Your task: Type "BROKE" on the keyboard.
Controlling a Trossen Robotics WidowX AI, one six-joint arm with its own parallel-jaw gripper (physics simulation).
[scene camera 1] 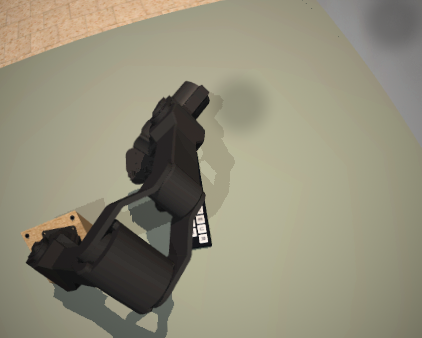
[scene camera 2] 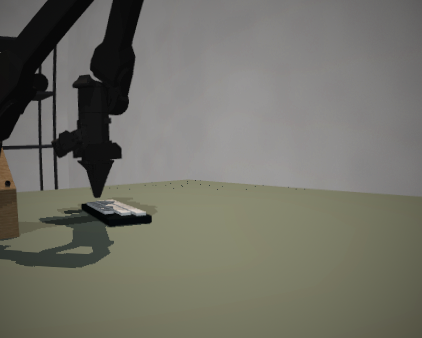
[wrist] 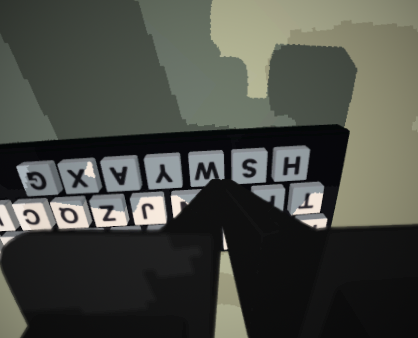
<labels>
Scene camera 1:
my gripper: 176, 178
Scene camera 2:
my gripper: 97, 197
black keyboard: 109, 215
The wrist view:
my gripper: 220, 189
black keyboard: 96, 183
</labels>
